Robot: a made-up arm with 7 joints. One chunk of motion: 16 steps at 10 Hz.
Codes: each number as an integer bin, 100 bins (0 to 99) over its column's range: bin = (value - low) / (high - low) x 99, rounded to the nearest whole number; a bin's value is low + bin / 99 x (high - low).
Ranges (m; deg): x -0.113..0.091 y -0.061..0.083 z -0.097..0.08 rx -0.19..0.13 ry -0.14..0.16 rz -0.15..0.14
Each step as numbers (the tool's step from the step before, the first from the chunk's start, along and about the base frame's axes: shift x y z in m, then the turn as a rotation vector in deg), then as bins.
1 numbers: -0.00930 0.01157 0.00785 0.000 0.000 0.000
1 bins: 50 50 59 59 46 51
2 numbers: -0.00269 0.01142 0.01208 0.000 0.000 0.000
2 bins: 54 50 61 59 46 51
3 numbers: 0.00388 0.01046 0.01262 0.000 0.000 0.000
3 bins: 57 49 61 59 46 51
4 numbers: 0.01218 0.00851 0.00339 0.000 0.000 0.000
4 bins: 61 48 56 59 46 51
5 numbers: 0.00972 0.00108 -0.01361 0.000 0.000 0.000
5 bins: 60 43 47 59 46 51
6 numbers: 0.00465 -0.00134 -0.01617 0.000 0.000 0.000
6 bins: 57 41 45 59 46 51
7 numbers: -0.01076 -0.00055 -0.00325 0.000 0.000 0.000
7 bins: 50 42 52 59 46 51
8 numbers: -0.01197 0.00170 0.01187 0.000 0.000 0.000
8 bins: 49 43 61 59 46 51
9 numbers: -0.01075 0.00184 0.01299 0.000 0.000 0.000
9 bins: 50 43 62 59 46 51
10 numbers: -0.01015 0.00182 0.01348 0.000 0.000 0.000
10 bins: 50 43 62 59 46 51
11 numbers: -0.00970 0.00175 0.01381 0.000 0.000 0.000
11 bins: 50 43 62 59 46 51
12 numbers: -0.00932 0.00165 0.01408 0.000 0.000 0.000
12 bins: 50 43 62 59 46 51
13 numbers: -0.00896 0.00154 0.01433 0.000 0.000 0.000
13 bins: 50 43 62 59 46 51
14 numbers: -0.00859 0.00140 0.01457 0.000 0.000 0.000
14 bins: 51 43 62 59 46 51
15 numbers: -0.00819 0.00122 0.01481 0.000 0.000 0.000
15 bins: 51 43 63 59 46 51
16 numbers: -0.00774 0.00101 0.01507 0.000 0.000 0.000
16 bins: 51 43 63 59 46 51
